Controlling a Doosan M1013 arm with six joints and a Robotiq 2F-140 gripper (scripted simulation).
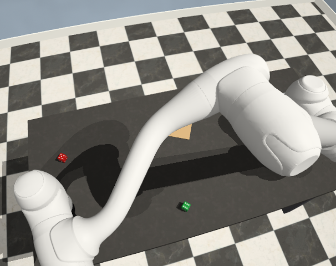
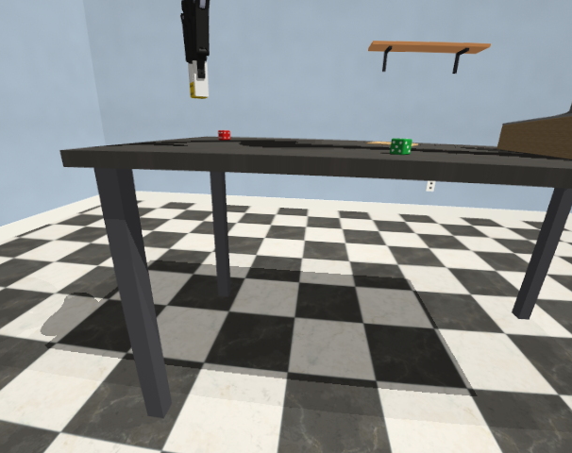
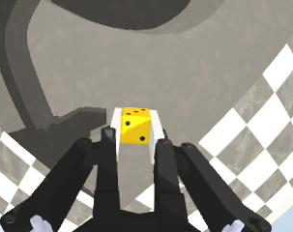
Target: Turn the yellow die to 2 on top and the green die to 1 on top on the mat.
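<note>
My hand is 470 mm past the tan mat, 430 mm to the left of it and 130 mm above it. From my hand the other things lie so: yellow die (20 mm below); then red die (330 mm to the right, 120 mm below, 90 mm ahead); then green die (420 mm behind, 120 mm below, 20 mm to the right).
</note>
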